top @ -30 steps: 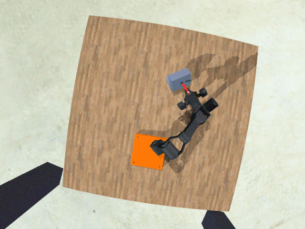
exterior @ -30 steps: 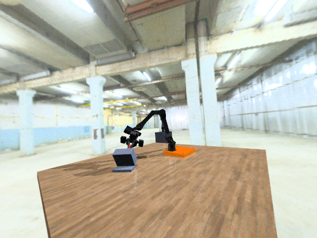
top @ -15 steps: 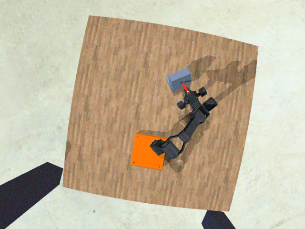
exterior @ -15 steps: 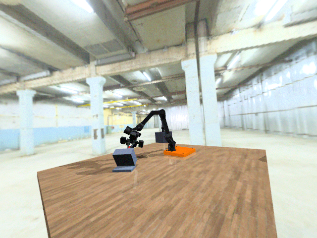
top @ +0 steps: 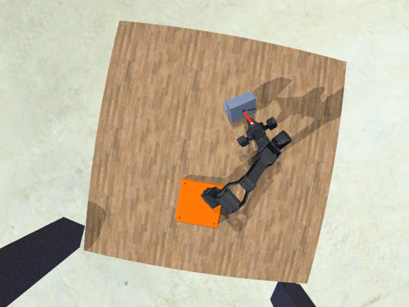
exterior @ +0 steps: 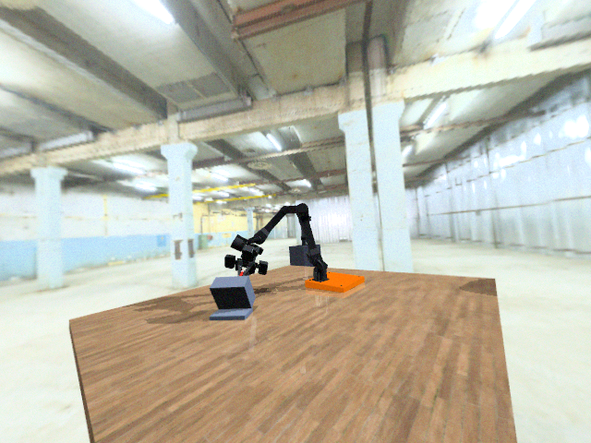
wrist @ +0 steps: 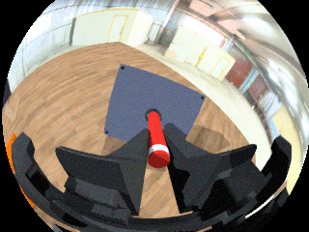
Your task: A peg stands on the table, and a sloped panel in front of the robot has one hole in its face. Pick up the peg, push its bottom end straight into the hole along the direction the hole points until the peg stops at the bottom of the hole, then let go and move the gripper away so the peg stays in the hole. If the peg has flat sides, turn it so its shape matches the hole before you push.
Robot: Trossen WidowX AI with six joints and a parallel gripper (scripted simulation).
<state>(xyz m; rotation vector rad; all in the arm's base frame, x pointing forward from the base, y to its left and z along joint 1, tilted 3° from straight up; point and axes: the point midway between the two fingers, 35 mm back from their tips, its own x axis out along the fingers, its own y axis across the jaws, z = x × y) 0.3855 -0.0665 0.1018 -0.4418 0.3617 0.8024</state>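
The small dark hole lies 3 cm to the left of my gripper tip, 3 cm below it and 3 cm ahead of it. Also, from my gripper tip: small red peg: 1 cm to the right, 1 cm behind, 1 cm above; grey-blue sloped panel: 5 cm to the left, 5 cm ahead, 4 cm below.
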